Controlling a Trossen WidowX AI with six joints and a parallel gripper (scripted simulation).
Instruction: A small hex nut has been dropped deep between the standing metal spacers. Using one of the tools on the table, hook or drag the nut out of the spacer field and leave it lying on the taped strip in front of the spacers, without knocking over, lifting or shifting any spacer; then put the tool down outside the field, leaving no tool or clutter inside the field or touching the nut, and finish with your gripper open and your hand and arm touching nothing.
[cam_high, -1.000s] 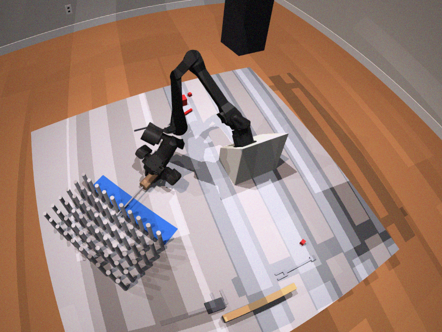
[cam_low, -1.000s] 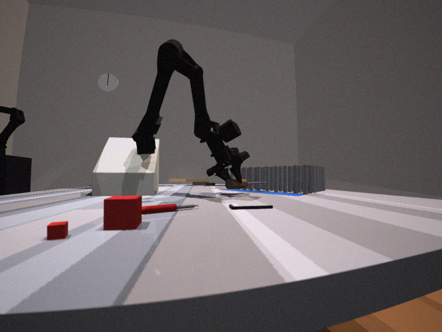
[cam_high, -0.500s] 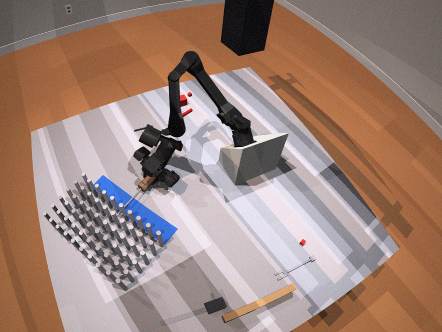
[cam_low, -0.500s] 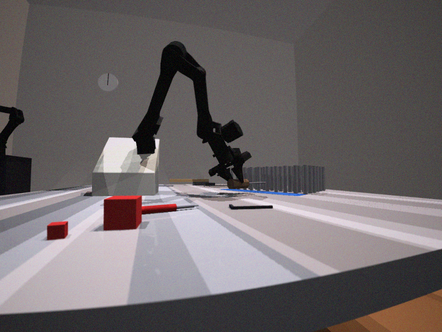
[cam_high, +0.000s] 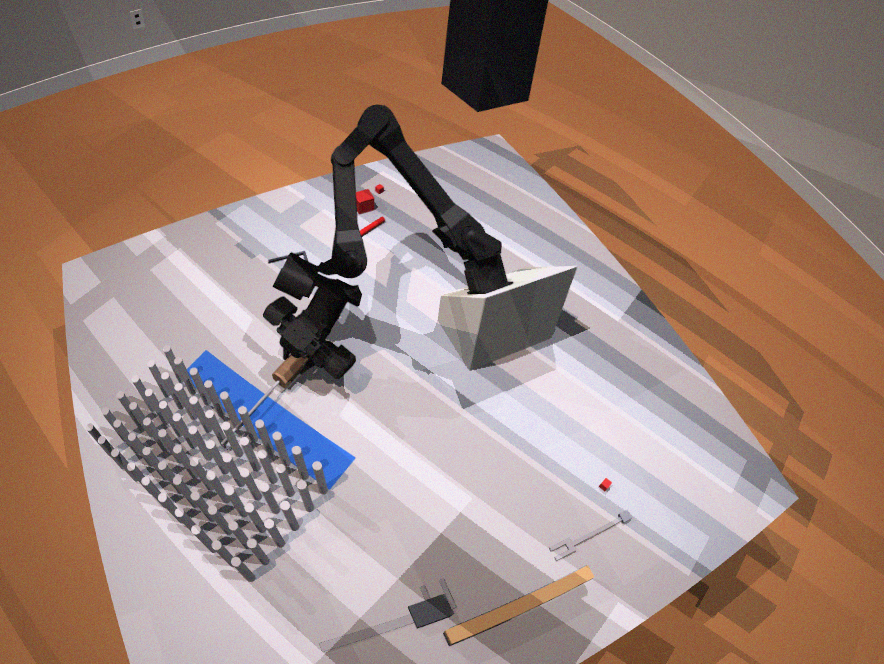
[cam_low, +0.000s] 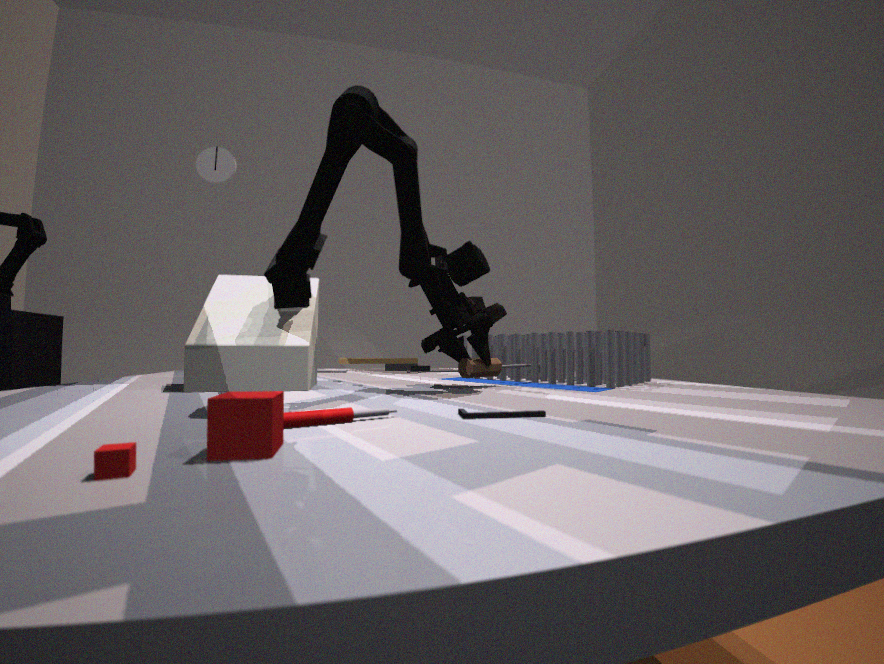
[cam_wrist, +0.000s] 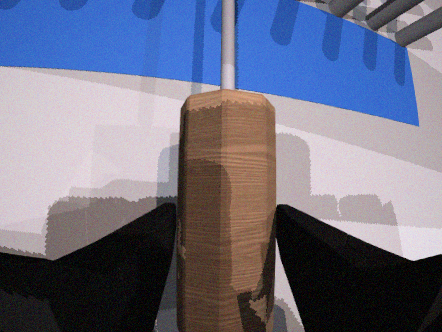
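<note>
Now: gripper tip 100 mm short of the blue taped strip, 50 mm to the right of it and 40 mm above it. Also, from my gripper tip: red-handled screwdriver: 270 mm behind, 280 mm to the right, 30 mm below; then black bar: 130 mm behind, 290 mm to the right, 30 mm below; then hook tool: 90 mm ahead, 40 mm to the left.
</note>
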